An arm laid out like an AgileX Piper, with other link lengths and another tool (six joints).
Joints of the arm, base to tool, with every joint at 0 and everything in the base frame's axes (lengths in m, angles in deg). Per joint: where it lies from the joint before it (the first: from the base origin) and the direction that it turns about. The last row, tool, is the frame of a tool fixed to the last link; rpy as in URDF.
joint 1: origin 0 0 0.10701 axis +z
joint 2: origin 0 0 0 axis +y
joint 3: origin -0.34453 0 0.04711 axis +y
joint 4: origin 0.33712 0 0.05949 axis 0.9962 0 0.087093
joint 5: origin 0 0 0 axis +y
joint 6: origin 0.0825 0 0.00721 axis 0.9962 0 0.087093
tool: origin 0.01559 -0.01 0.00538 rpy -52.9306 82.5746 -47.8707
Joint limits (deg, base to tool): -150..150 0..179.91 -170..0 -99.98..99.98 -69.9..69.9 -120..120
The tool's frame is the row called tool.
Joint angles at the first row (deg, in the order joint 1, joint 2, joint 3, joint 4, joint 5, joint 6):
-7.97, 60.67, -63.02, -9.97, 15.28, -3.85
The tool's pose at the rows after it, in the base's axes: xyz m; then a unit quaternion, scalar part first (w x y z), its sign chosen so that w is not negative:
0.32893 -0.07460 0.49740 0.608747 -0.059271 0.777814 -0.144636
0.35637 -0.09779 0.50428 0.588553 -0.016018 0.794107 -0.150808
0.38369 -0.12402 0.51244 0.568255 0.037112 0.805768 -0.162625
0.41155 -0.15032 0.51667 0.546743 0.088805 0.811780 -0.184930
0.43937 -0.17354 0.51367 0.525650 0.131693 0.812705 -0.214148
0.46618 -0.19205 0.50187 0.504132 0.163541 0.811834 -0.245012
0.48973 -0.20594 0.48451 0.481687 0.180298 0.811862 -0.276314
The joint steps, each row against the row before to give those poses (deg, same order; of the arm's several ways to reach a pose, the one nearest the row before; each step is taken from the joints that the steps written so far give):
-2.14, 5.55, -4.77, -3.04, 2.61, 3.75
-2.23, 5.83, -6.51, -3.22, 3.92, 5.34
-1.98, 6.25, -7.64, -4.81, 4.84, 7.07
-1.41, 6.55, -7.81, -6.19, 5.02, 7.32
-0.76, 6.42, -6.94, -6.61, 4.40, 6.55
-0.24, 5.91, -5.36, -6.33, 3.59, 5.50
0.00, 5.04, -3.69, -5.50, 2.70, 3.70

